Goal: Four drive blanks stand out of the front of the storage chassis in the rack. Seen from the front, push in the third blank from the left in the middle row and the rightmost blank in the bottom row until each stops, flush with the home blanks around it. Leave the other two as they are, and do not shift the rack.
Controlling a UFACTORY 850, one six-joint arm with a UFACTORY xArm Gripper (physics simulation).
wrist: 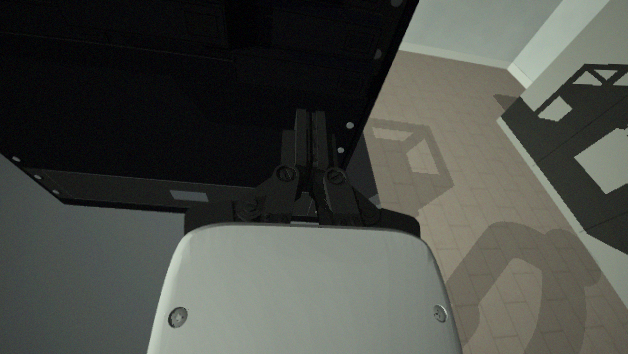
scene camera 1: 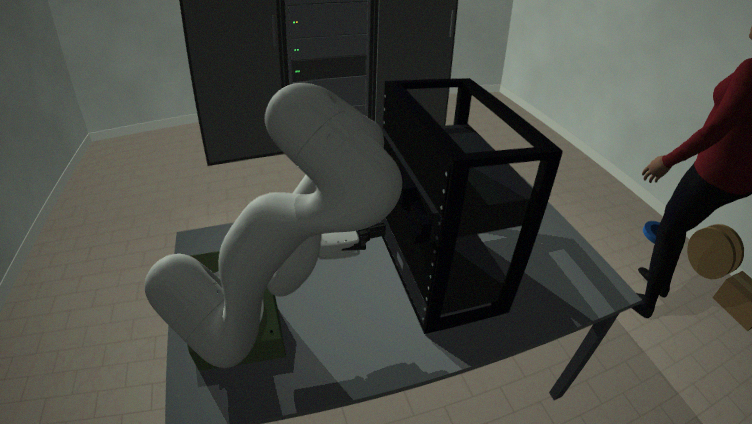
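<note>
The black rack (scene camera 1: 505, 154) (wrist: 361, 107) stands upright on the table. The storage chassis (scene camera 1: 495, 215) sits inside it, and its front is very dark in the wrist view. A dark drive blank (scene camera 1: 421, 223) stands out of the chassis front in the scene view; its row and column are hard to read. My gripper (scene camera 1: 383, 228) (wrist: 307, 127) is shut and empty. Its fingertips are at the rack's front, low down and towards the right post in the wrist view. Contact with a blank cannot be told. The arm hides part of the front, and the flushness of the blanks cannot be read.
The rack stands on a grey table (scene camera 1: 337, 305) beside the arm's green base plate (scene camera 1: 273, 337). A pale label (wrist: 189, 195) is on the rack's lower front panel. A dark server cabinet (scene camera 1: 236, 79) stands behind. A person in red (scene camera 1: 729, 136) is at the right.
</note>
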